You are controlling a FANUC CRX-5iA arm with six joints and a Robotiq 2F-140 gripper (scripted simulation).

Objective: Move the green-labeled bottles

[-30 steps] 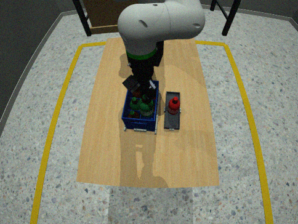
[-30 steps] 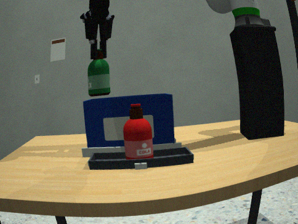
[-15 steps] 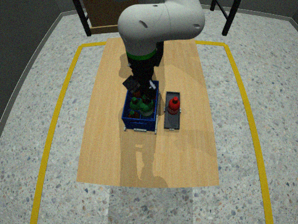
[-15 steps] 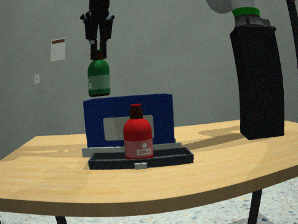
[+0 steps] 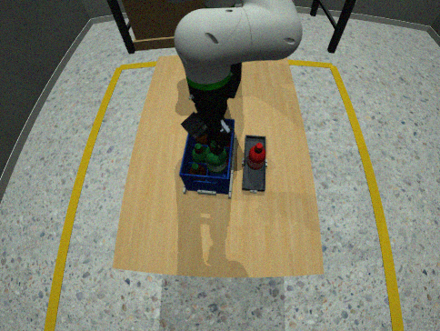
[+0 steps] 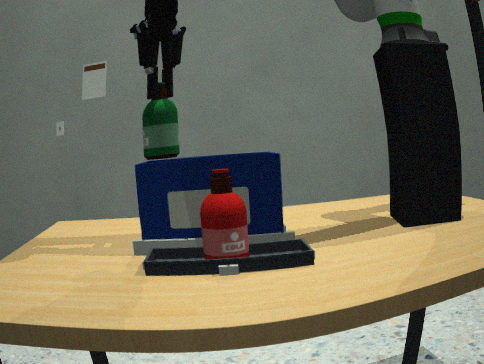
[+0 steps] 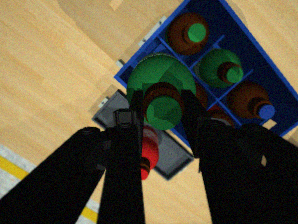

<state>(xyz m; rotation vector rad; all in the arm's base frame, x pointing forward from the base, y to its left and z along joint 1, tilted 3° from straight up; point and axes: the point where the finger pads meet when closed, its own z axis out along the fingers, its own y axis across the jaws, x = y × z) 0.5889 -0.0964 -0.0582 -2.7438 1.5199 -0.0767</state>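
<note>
Right now the blue crate is 100 mm behind my hand, 20 mm to the right of it and 250 mm below it. The rest, counted from my hand: red cola bottle: 70 mm behind, 180 mm to the left, 250 mm below; tray: 70 mm behind, 170 mm to the left, 320 mm below.
</note>
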